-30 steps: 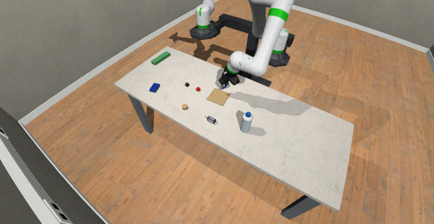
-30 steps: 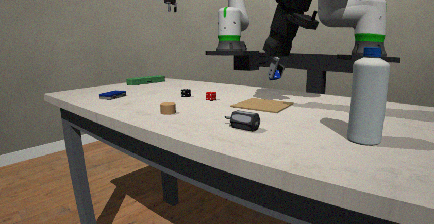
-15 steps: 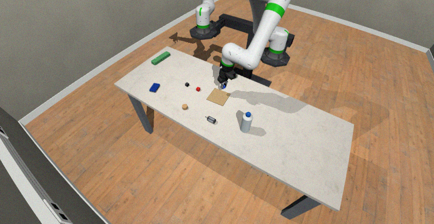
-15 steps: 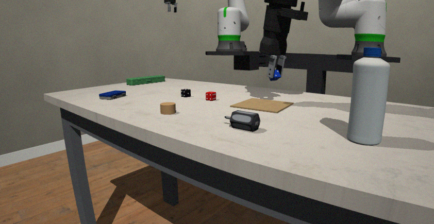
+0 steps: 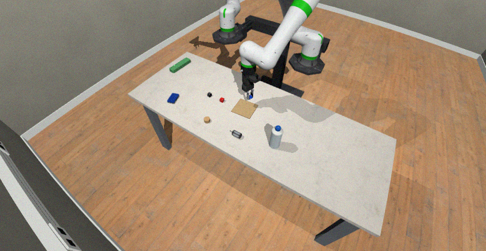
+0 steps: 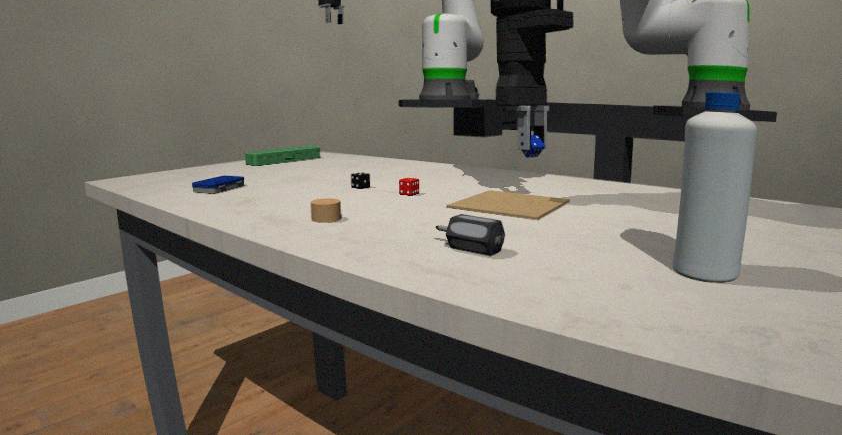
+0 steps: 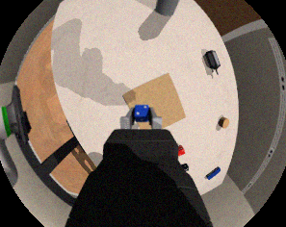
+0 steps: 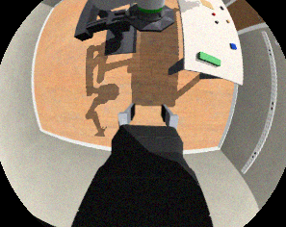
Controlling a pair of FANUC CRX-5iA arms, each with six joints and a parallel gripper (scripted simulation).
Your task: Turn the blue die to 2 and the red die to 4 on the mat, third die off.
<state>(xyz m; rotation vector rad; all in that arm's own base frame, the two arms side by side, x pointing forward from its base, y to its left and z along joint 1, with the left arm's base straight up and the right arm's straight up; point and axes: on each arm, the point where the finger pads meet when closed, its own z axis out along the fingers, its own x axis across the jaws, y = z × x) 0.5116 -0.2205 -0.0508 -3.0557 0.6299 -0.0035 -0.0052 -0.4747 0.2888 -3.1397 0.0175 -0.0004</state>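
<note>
Now: the blue die 1 cm below my left hand. The rest, counted from my left hand: tan mat 4 cm ahead, 1 cm to the right, 10 cm below; then dark screwdriver-like tool 26 cm ahead, 6 cm to the left, 8 cm below; then red die 6 cm ahead, 19 cm to the right, 9 cm below.
</note>
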